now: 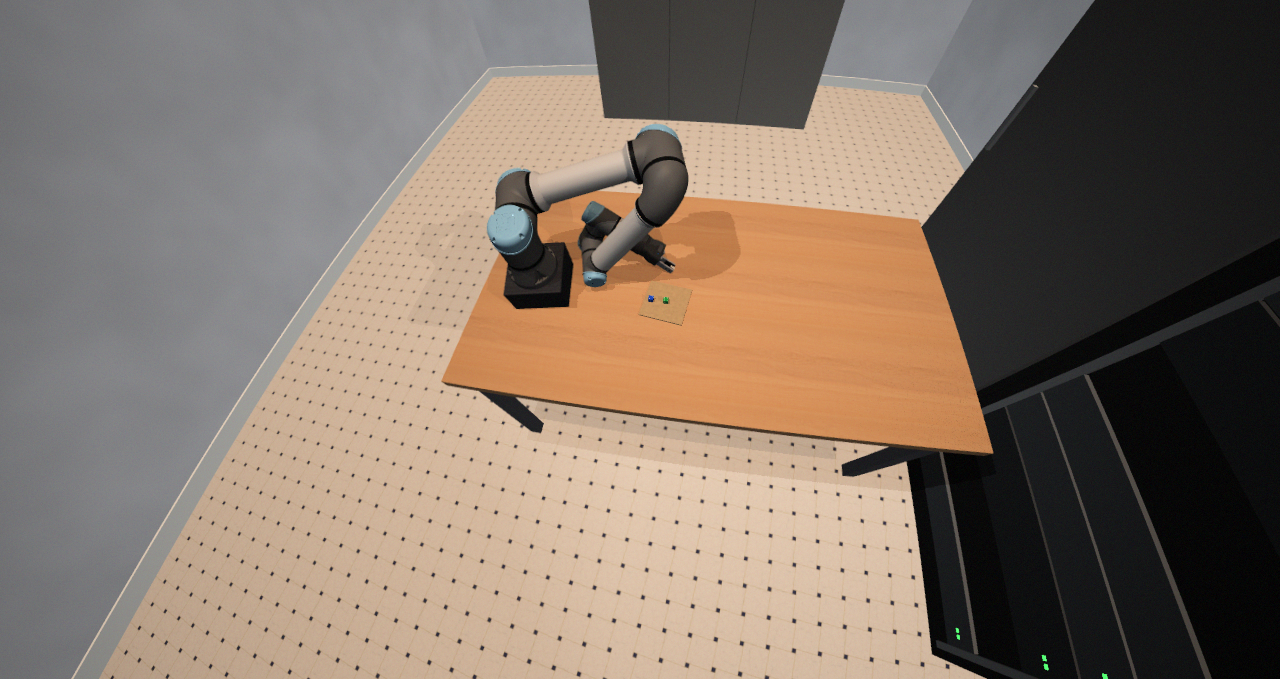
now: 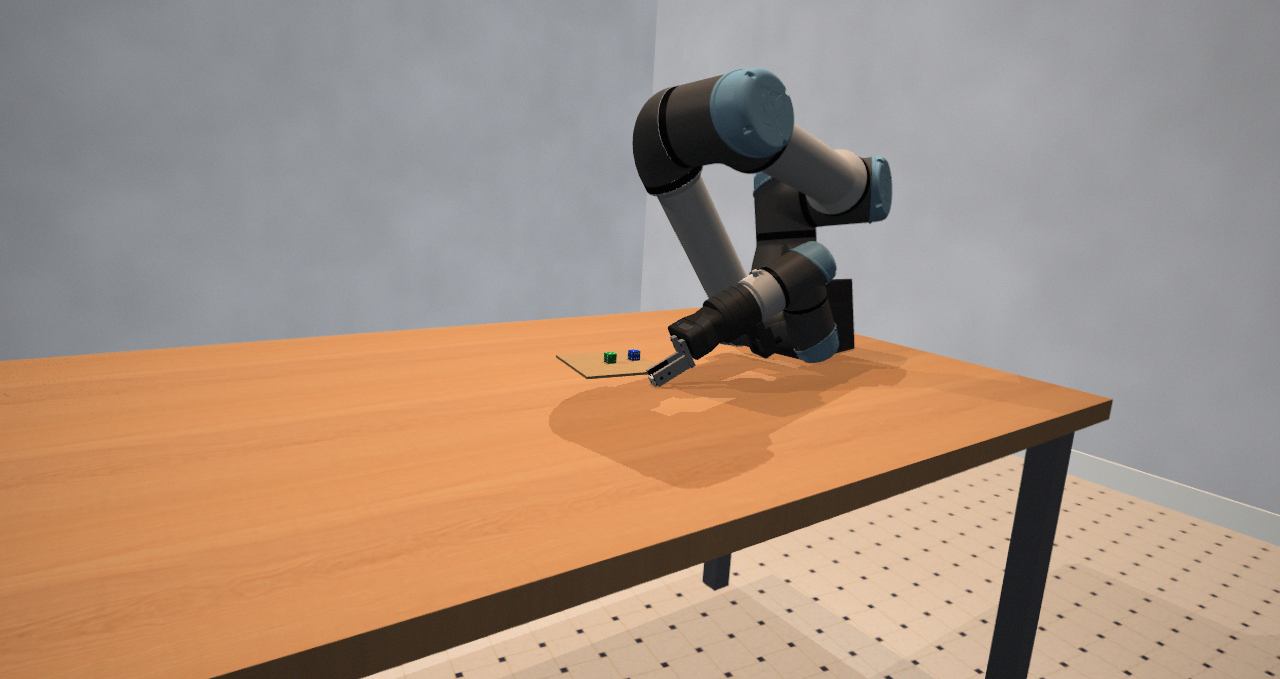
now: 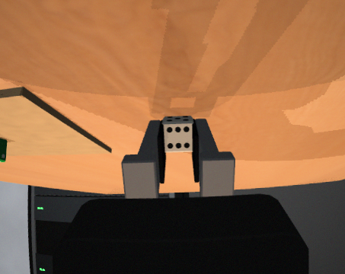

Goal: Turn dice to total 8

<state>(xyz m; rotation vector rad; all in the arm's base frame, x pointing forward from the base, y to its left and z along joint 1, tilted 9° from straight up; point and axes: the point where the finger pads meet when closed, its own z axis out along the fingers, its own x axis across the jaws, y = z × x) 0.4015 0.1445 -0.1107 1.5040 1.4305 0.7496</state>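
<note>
Right now the green die is 10 mm ahead of my hand, 130 mm to the right of it and 10 mm below it. Also, from my hand: white die: 10 mm ahead, 10 mm below; mat: 10 mm ahead, 130 mm to the right, 20 mm below; blue die: 30 mm behind, 140 mm to the right, 10 mm below.
</note>
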